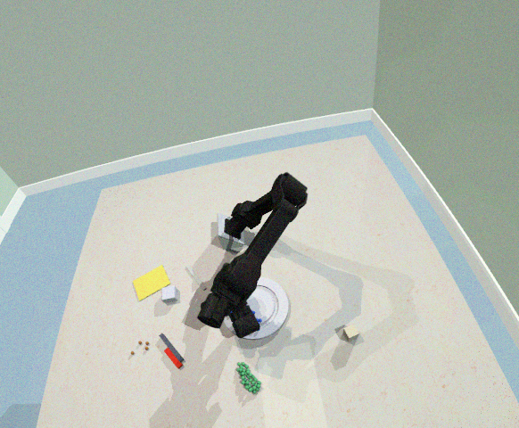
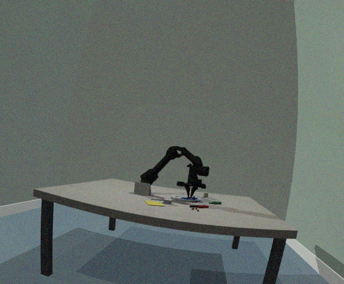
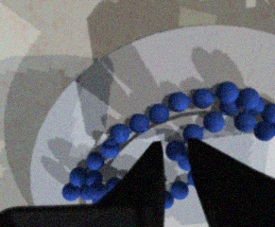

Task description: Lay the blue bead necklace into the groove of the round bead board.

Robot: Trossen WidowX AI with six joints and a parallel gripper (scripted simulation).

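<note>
Right now the round bead board is 30 mm behind my gripper tip, 40 mm to the left of it and 10 mm below it. The rest, counted from my gripper tip: white cube (100 mm behind, 240 mm to the right, 10 mm below); then grey tool (90 mm ahead, 210 mm to the right, 20 mm below); then stick (160 mm behind, 160 mm to the right, 20 mm below).
</note>
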